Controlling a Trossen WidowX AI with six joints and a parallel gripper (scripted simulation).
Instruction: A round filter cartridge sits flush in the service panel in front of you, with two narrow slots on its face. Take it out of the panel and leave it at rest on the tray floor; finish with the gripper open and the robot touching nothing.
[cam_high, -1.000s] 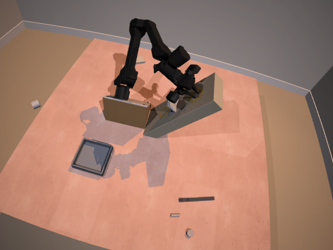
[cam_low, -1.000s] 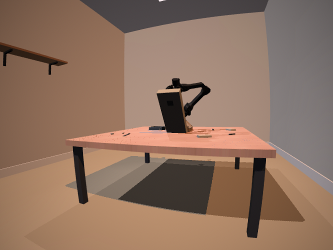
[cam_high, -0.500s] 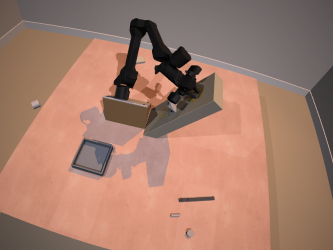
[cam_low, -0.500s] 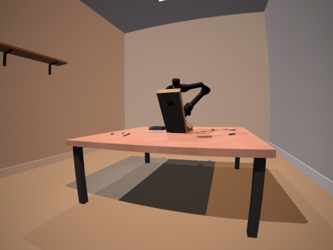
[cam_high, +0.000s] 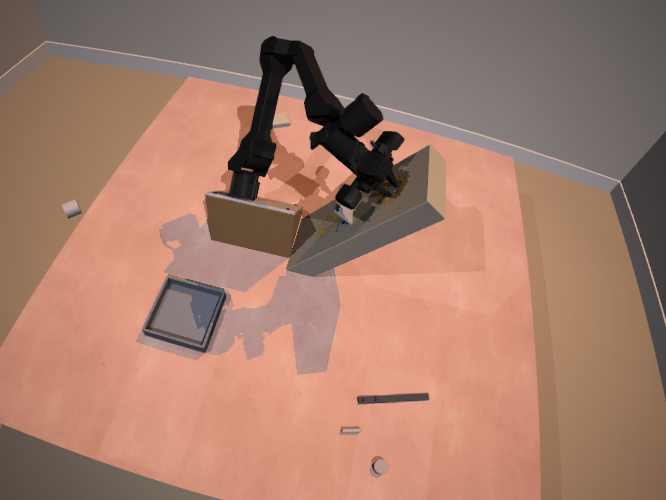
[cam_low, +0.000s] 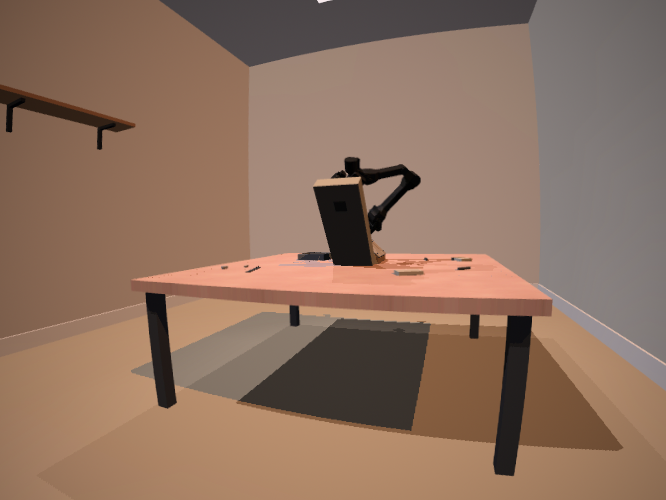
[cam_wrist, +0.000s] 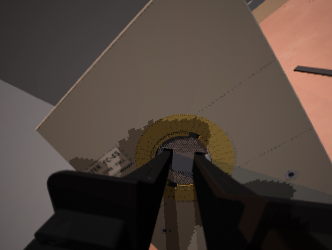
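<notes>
My gripper tip is now 10 mm short of the round filter cartridge and 10 mm above it. Also, from my gripper tip: small pin (20 mm behind, 450 mm to the right, 270 mm below); then dark-rimmed tray (430 mm behind, 230 mm to the right, 270 mm below).
</notes>
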